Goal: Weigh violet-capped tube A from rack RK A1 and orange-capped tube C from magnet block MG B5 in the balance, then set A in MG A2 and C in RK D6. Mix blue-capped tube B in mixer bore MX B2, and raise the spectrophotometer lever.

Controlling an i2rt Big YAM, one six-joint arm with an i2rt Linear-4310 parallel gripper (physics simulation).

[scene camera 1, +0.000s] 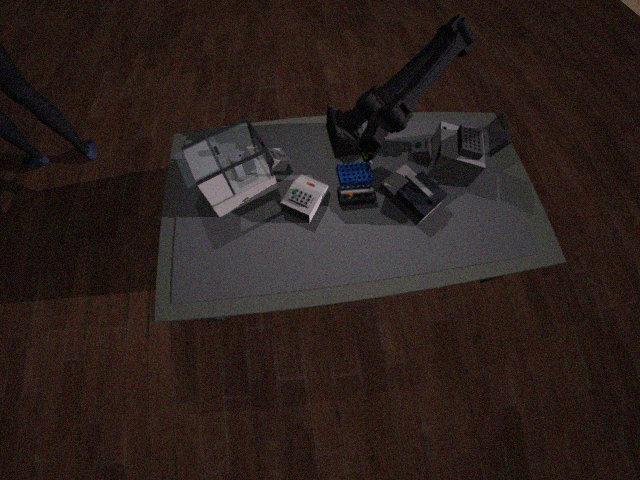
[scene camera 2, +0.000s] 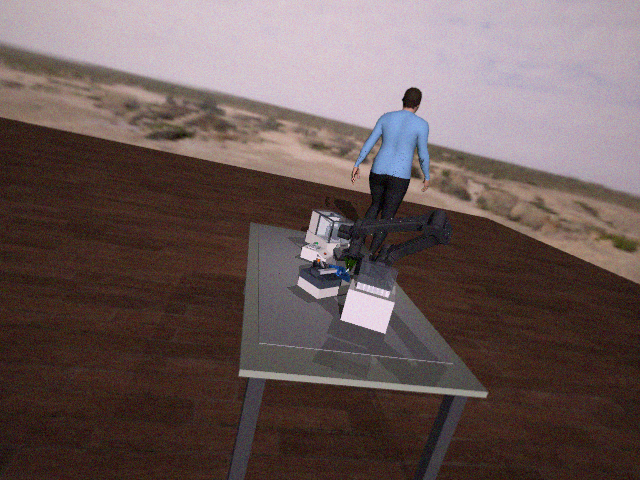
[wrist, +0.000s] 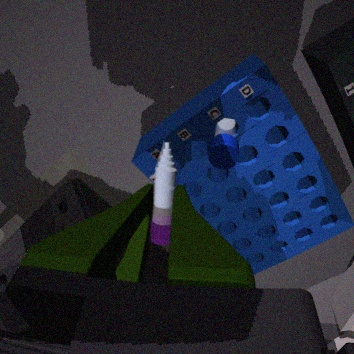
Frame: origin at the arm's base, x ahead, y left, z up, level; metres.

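Seen in the pictures: gripper, fingertip midpoint: (scene camera 1: 366,160) (scene camera 2: 348,270) (wrist: 165,194); arm's base at its link origin: (scene camera 1: 346,125).
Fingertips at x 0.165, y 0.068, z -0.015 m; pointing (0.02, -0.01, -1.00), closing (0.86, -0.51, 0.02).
Note:
Offsets run from my fingertips to a thing's top centre. "*": to the spot under its first point.
My gripper (wrist: 165,194) (scene camera 1: 366,156) (scene camera 2: 350,264) is shut on the violet-capped tube A {dx +0.004, dy +0.005, dz +0.021 m} (wrist: 164,195), its white tapered end pointing up in the wrist view, above the A-label side of the blue rack {dx +0.037, dy -0.041, dz -0.022 m} (wrist: 295,145) (scene camera 1: 354,173) (scene camera 2: 342,273). The blue-capped tube B {dx +0.038, dy +0.007, dz +0.003 m} (wrist: 224,148) is at the rack near label C; its seated part is hidden. An orange spot {* dx +0.154, dy -0.069, dz +0.004 m} (scene camera 1: 350,194), likely the orange cap of tube C, shows on the dark block {dx +0.133, dy -0.042, dz -0.004 m} (scene camera 1: 364,199) before the rack. The glass-walled balance {* dx +0.171, dy -0.463, dz -0.039 m} (scene camera 1: 240,204) (scene camera 2: 310,235) is at the left in scene camera 1. I cannot make out bore labels or the spectrophotometer lever.
A white keypad device {dx +0.149, dy -0.227, dz +0.018 m} (scene camera 1: 305,197) stands between balance and rack. Right of the rack are a dark-topped device {dx +0.124, dy +0.167, dz +0.050 m} (scene camera 1: 434,192) with a raised bar and a white box {dx -0.054, dy +0.327, dz +0.118 m} (scene camera 1: 471,159) with a dark grid and clear lid. A person (scene camera 2: 398,142) stands behind the table (scene camera 2: 361,381).

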